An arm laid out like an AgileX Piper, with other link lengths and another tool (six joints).
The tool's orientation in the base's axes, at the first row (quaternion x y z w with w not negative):
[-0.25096, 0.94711, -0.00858, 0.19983]
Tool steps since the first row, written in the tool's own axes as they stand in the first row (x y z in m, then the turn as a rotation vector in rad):
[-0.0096, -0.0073, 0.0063, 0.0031, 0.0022, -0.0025]
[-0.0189, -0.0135, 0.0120, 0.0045, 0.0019, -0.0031]
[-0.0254, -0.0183, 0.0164, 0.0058, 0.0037, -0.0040]
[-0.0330, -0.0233, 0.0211, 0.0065, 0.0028, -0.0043]
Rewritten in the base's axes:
[0.0135, -0.0013, -0.0014, -0.0045, 0.0002, 0.0009]
[0.0260, -0.0017, -0.0024, -0.0057, -0.0008, 0.0009]
[0.0351, -0.0025, -0.0034, -0.0079, 0.0001, 0.0011]
[0.0453, -0.0028, -0.0043, -0.0081, -0.0010, 0.0012]

